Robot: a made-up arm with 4 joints.
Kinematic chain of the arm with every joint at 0, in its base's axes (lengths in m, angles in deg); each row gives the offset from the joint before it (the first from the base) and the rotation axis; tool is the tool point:
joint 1: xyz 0 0 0.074 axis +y
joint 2: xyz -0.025 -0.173 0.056 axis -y
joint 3: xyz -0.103 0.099 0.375 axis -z
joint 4: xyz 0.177 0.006 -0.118 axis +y
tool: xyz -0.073 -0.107 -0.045
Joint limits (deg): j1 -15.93..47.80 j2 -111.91..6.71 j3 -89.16..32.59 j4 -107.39..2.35
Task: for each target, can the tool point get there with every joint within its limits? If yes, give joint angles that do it. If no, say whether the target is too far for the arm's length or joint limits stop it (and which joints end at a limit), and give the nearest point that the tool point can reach.
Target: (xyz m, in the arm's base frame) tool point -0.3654 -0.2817 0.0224
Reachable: no: joint limits stop it (at a limit: joint 1, joint 2, joint 3) | nearest point -0.1757 -0.2191 0.2827 | short by 0.328 m
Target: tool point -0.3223 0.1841 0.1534
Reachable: no: joint limits stop it (at a limit: joint 1, joint 2, joint 3) | nearest point -0.1097 0.1491 0.2929 | short by 0.257 m
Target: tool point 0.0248 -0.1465 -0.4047
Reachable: no: joint limits stop it (at a limit: joint 1, joint 4) | nearest point 0.0247 -0.1175 -0.1237 | short by 0.282 m
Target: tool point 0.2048 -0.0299 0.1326
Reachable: yes | joints 36.69 -35.17 -51.59 -30.02
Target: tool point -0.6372 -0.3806 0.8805
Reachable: no: too far | nearest point -0.1785 -0.2142 0.2999 | short by 0.758 m
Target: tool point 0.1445 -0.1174 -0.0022
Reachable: yes | joints 15.93 -83.17 -16.09 -69.45
